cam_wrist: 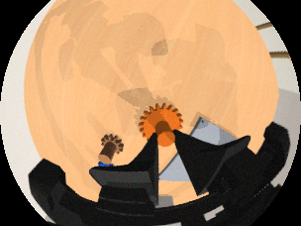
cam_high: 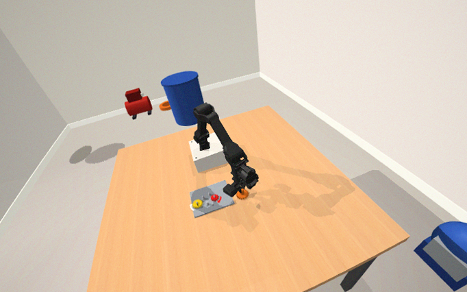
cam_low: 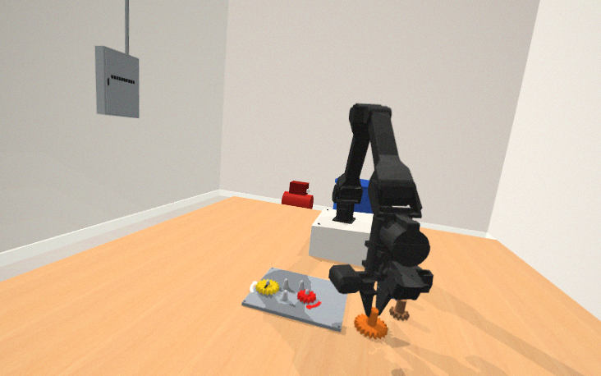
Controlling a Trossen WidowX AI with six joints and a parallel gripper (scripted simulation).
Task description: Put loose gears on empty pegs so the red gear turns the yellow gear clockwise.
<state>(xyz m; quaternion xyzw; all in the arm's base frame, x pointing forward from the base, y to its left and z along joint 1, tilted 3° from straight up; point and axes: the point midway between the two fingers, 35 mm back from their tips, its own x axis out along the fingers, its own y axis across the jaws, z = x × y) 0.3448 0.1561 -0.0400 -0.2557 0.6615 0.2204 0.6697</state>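
Now: gripper tip 140 mm to the left of the red gear, 10 mm past it and 10 mm above it. The rest, counted from my gripper tip: blue gear: 150 mm behind, 40 mm to the left, 10 mm below; brown gear: 70 mm behind, 50 mm to the left, 10 mm below; orange gear: 10 mm below.
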